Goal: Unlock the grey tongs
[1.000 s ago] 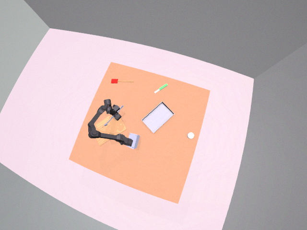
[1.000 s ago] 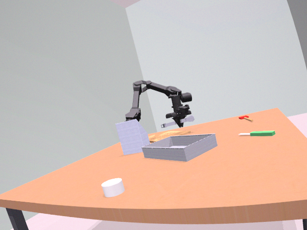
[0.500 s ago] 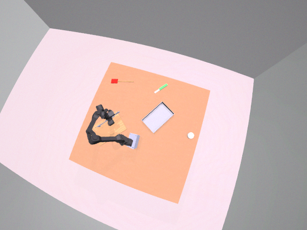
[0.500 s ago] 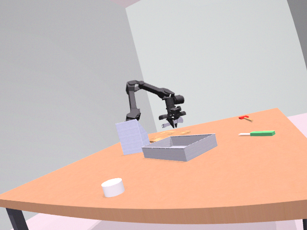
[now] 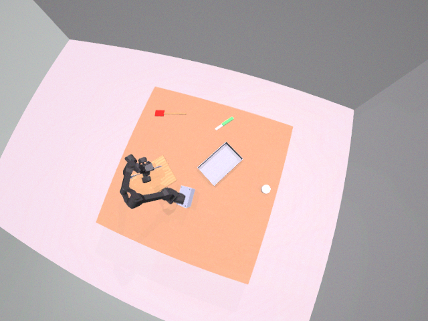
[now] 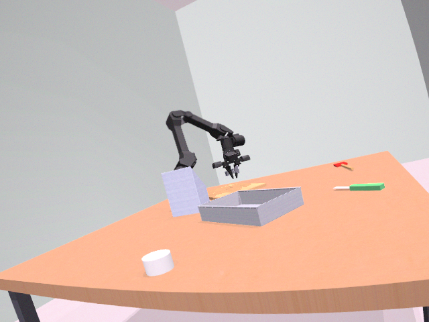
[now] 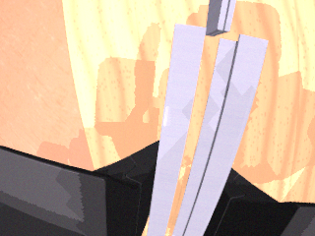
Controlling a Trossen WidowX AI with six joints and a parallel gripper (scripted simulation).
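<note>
My gripper tip is 50 mm past the wooden board, 10 mm to the left of it and 50 mm above it. The rest, counted from my gripper tip: white cylinder (130 mm ahead, 890 mm to the right, 40 mm below); grey roasting tin (220 mm ahead, 500 mm to the right, 40 mm below).
</note>
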